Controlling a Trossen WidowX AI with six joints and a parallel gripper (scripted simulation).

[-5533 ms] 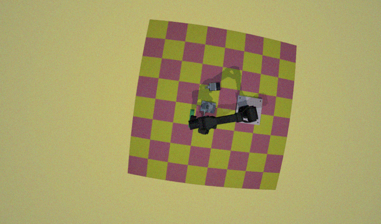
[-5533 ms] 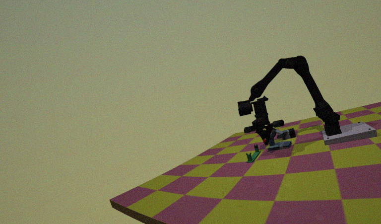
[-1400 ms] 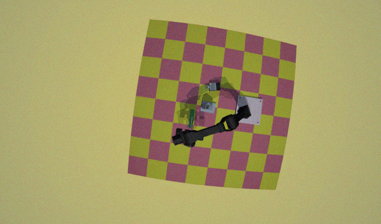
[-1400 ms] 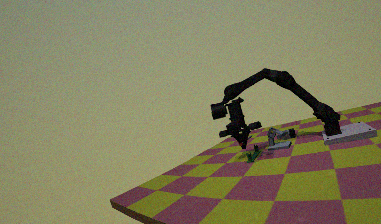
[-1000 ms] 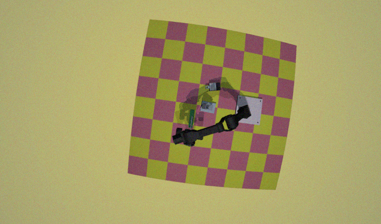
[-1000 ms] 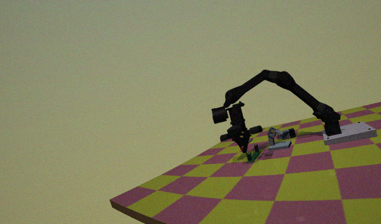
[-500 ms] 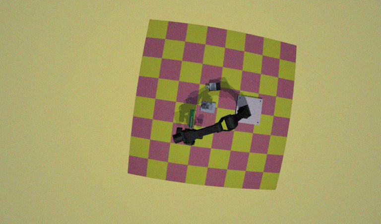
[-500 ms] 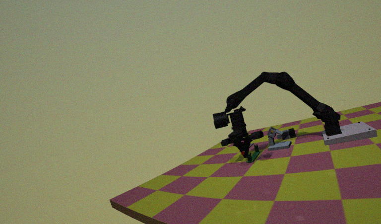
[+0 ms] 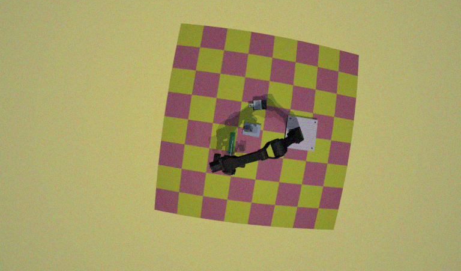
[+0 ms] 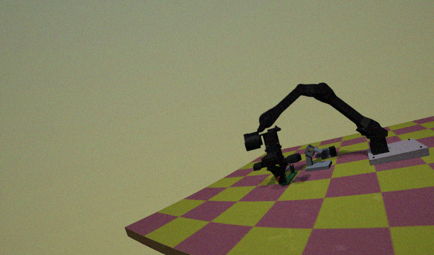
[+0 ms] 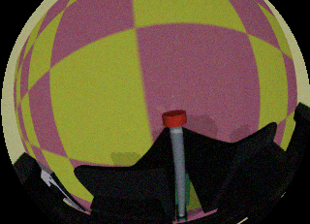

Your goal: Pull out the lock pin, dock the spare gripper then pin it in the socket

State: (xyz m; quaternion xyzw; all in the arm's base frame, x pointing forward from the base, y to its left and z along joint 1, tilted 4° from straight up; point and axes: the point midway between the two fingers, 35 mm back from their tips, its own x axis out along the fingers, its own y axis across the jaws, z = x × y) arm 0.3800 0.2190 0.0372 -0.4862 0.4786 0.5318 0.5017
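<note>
My gripper tip is 10 cm to the left of the green cradle and 1 cm short of it. Round my gripper tip: spare gripper: 37 cm to the right, 11 cm behind; mount: 21 cm to the right, 9 cm behind, 3 cm above.
</note>
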